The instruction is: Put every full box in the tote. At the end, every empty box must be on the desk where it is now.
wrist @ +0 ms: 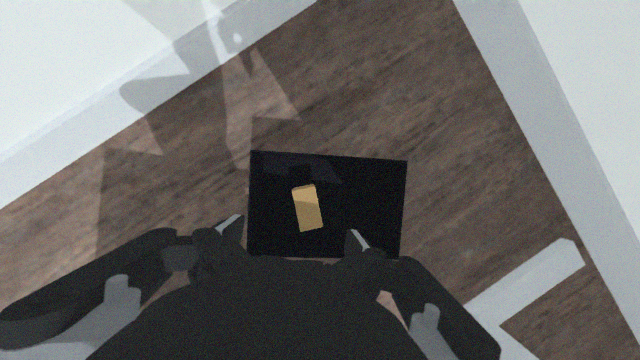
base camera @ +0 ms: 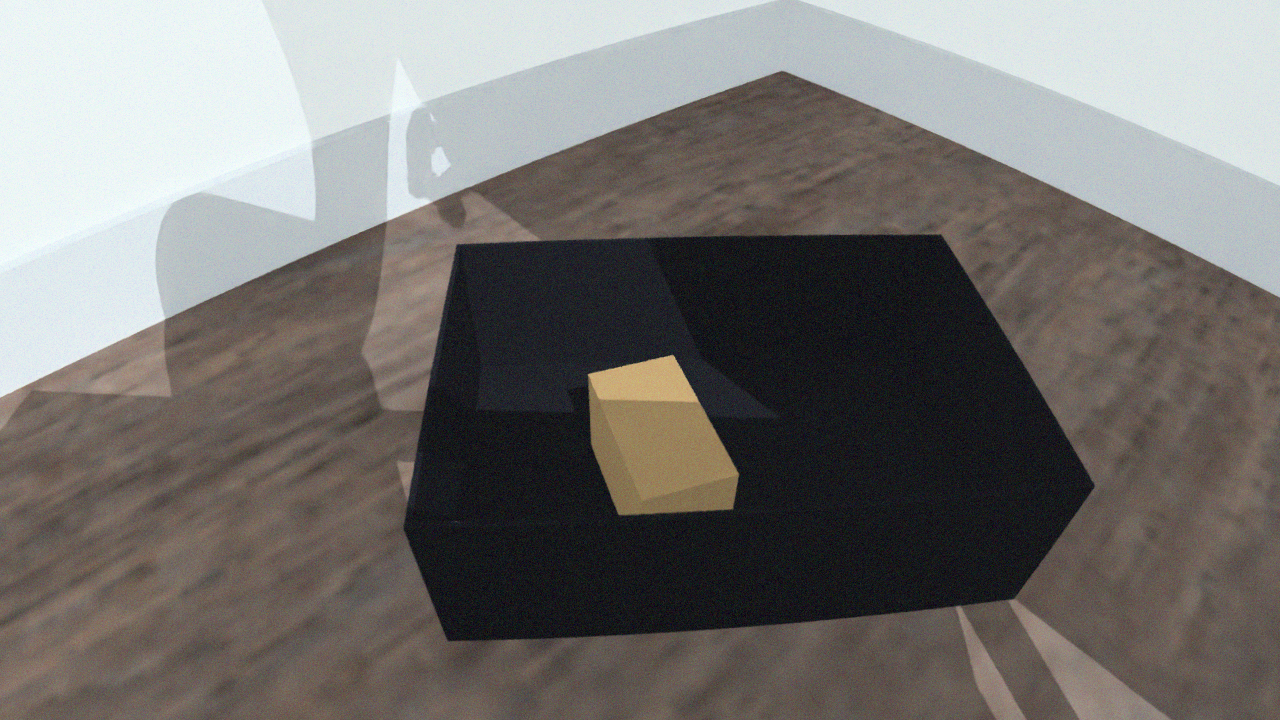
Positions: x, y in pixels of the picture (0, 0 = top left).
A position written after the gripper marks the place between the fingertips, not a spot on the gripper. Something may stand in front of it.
gripper: wrist 295, 233; not seen in the base camera view (out of frame)
black tote: wrist; base camera
same spot on black tote: (wrist: 365, 194) = (base camera: 879, 440)
